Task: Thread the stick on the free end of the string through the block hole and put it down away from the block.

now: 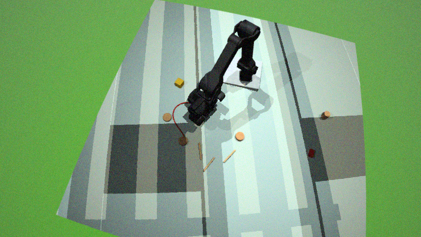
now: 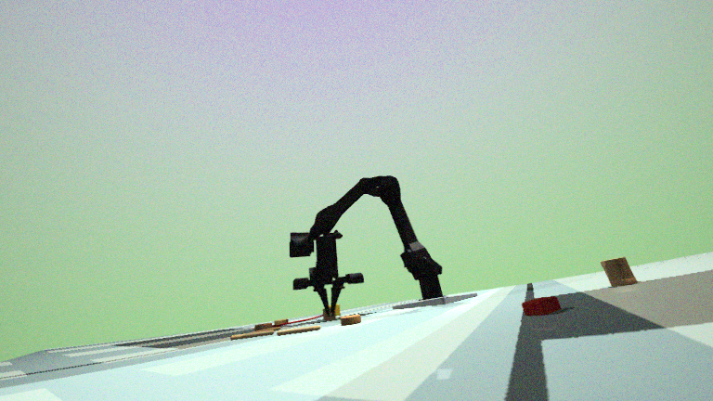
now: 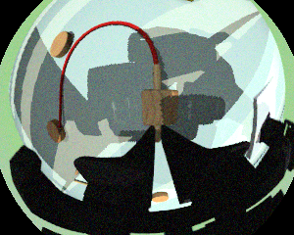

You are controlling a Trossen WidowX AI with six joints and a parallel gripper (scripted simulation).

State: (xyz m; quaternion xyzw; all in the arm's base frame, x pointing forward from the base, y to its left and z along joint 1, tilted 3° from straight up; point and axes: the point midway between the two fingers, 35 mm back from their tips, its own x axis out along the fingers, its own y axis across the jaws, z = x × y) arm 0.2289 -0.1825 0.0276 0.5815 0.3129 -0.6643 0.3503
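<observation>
Now: gripper tip 2 cm past the wooden block and 2 cm to the left of it. Round my gripper tip: yellow cube 15 cm behind, 14 cm to the right, 1 cm above; then round wooden button 14 cm ahead, 9 cm to the right; then thin wooden stick 2 cm behind, 3 cm to the right, 1 cm above.
</observation>
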